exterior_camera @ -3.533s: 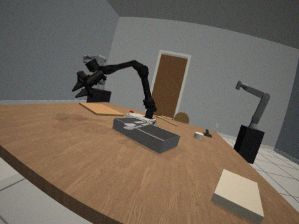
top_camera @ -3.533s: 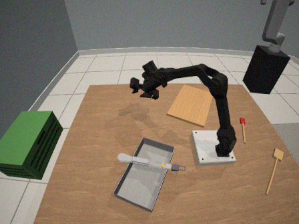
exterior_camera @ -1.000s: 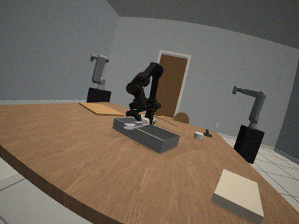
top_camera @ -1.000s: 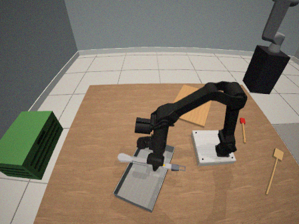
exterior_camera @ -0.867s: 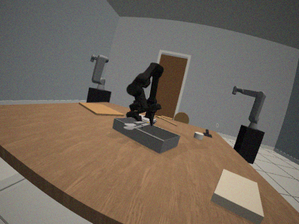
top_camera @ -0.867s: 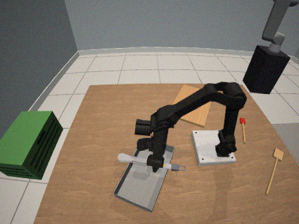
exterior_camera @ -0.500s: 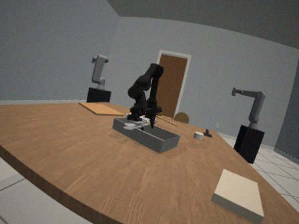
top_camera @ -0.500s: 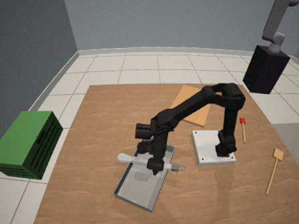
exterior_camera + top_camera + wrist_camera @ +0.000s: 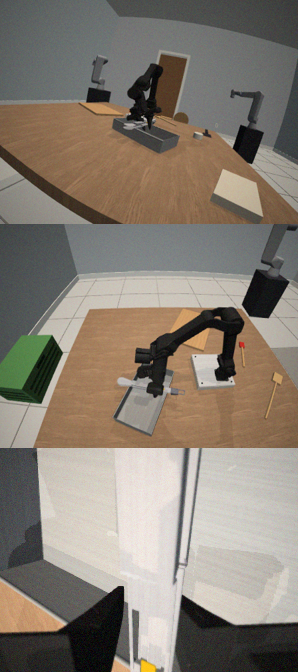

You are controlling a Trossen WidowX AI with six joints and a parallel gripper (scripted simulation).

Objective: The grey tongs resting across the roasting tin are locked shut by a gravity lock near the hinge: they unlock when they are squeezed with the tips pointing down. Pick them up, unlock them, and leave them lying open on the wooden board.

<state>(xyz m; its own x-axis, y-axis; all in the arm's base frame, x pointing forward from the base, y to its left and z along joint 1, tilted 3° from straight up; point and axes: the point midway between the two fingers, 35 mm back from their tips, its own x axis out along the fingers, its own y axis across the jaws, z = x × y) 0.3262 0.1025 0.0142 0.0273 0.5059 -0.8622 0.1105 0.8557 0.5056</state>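
The grey roasting tin lies 4 cm ahead of my gripper tip. From my gripper tip the other things lie so: yellow lock piece: 3 cm behind, 2 cm to the right, 3 cm above; then beige block: 28 cm ahead, 39 cm to the left, 2 cm below; then wooden board: 22 cm behind, 51 cm to the right, 2 cm below.
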